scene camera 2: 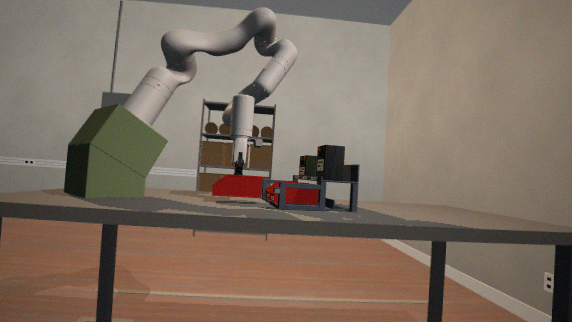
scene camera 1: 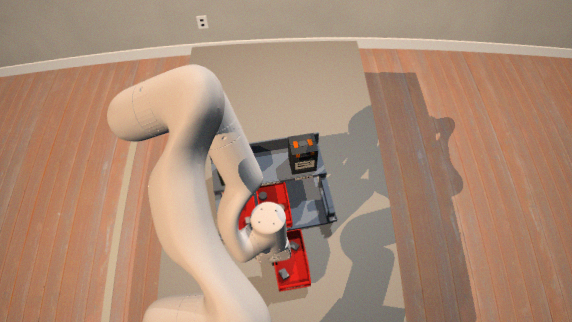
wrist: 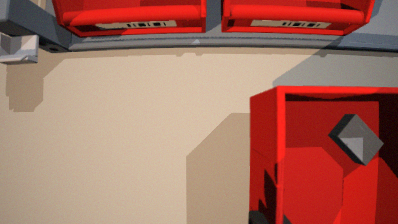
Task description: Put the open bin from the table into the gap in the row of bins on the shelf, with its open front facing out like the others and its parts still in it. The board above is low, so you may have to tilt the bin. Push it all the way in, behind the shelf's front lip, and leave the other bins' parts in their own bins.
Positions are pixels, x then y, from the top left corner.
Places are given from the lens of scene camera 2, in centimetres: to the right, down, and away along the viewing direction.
red bin (scene camera 2: 230,185): -19, 8, 104
grey shelf (scene camera 2: 351,172): 23, 4, 106
